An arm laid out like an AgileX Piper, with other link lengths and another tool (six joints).
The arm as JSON. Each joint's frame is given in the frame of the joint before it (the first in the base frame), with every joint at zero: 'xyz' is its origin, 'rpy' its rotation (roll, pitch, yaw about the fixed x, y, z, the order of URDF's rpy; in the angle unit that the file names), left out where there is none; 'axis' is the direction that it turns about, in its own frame. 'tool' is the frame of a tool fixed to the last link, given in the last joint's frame.
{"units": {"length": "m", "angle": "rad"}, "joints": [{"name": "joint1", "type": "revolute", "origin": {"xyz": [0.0, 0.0, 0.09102]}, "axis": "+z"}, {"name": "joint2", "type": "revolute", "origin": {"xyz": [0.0, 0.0, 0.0], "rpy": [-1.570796, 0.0, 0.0]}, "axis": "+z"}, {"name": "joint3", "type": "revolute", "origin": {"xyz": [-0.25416, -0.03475, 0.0]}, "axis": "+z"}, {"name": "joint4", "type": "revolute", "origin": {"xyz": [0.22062, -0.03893, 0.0], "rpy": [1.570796, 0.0, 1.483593]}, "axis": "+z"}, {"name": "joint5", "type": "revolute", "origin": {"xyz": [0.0, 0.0, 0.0], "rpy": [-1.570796, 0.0, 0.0]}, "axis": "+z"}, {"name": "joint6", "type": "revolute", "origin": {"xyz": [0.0, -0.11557, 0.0], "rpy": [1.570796, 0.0, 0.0]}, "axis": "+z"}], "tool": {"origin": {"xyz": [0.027, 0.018, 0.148], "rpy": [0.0, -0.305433, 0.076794]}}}
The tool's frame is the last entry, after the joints.
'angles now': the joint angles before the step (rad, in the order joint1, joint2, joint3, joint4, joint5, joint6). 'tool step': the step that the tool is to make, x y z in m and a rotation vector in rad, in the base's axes. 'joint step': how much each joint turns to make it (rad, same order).
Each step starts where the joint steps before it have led.
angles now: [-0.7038 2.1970 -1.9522 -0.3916 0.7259 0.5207]
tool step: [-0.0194 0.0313 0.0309 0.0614 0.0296 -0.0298]
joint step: [0.0258 -0.1060 0.0001 0.0453 0.1754 -0.0161]
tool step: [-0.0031 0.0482 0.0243 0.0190 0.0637 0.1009]
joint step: [0.0769 -0.0986 0.0216 0.0244 0.1240 -0.0830]
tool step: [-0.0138 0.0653 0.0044 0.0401 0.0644 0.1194]
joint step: [0.0998 -0.1517 0.1720 0.0213 0.0468 -0.0412]
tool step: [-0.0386 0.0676 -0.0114 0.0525 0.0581 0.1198]
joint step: [0.0875 -0.2137 0.2982 0.0365 -0.0180 -0.0334]
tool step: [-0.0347 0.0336 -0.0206 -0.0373 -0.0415 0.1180]
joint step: [0.0423 -0.2349 0.3742 -0.0169 -0.2041 -0.0220]
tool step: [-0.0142 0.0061 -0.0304 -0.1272 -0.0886 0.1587]
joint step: [0.0011 -0.1564 0.3629 -0.1319 -0.3562 -0.0024]
